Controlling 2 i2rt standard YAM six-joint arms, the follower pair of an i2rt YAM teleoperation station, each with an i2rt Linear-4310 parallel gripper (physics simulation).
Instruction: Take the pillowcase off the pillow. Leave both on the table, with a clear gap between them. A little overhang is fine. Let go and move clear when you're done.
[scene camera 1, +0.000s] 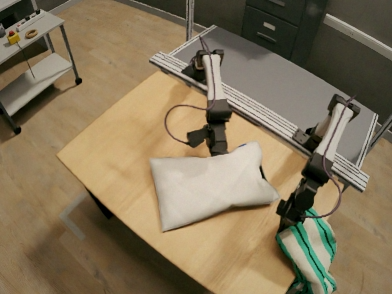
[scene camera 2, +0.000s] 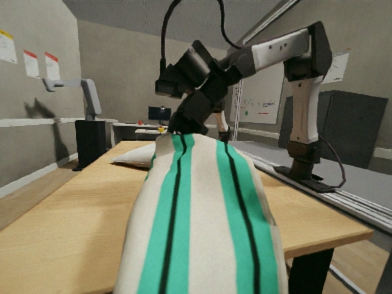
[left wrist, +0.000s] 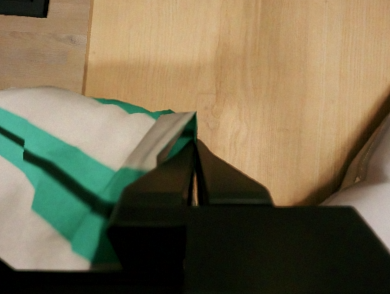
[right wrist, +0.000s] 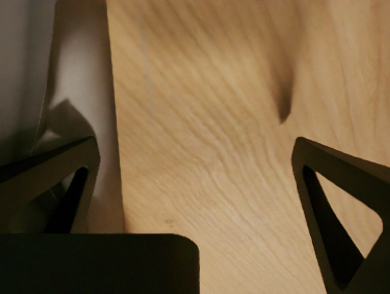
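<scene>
The white pillow lies flat on the table, bare of its case, a dark patch showing at its right end in scene camera 1. The green, black and cream striped pillowcase is bunched at the table's right end and hangs over the edge, apart from the pillow. My left gripper is shut on a folded edge of the pillowcase. My right gripper is open and low at the pillow's upper long side; one finger overlaps the pillow's edge in its wrist view. Its fingertips are hidden in scene camera 1.
The wooden table borders the metal rail that carries both arms. A grey surface lies behind the rail. A white wheeled cart stands off the table at the upper left in scene camera 1.
</scene>
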